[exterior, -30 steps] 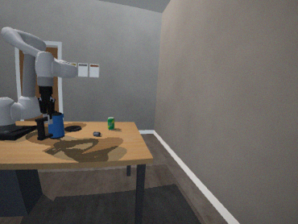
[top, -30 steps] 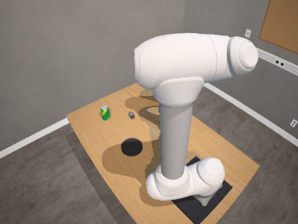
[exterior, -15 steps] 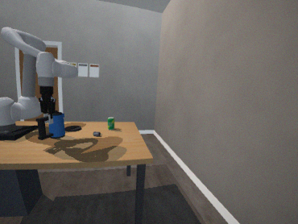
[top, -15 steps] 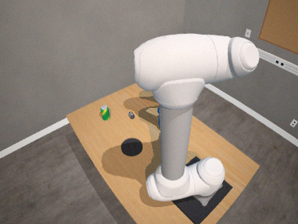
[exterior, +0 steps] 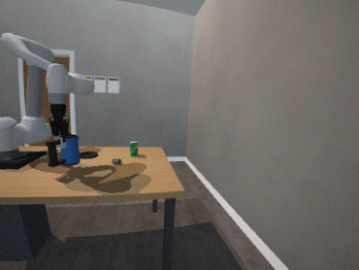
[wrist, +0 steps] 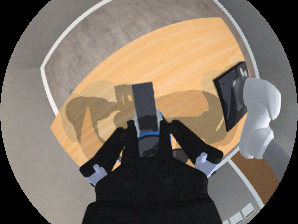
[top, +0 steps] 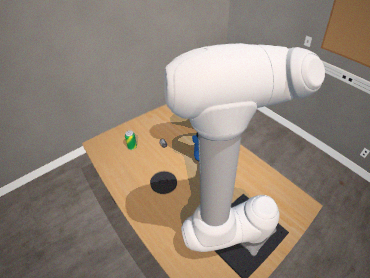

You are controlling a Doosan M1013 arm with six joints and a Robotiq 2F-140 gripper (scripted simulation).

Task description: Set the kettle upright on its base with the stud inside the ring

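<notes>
My gripper is now 50 mm above the blue kettle, 20 mm to the right of it and 10 mm short of it. Also, from my hand: round black base: 330 mm to the left, 180 mm below, 50 mm ahead; then green can: 420 mm ahead, 310 mm to the left, 130 mm below.
</notes>
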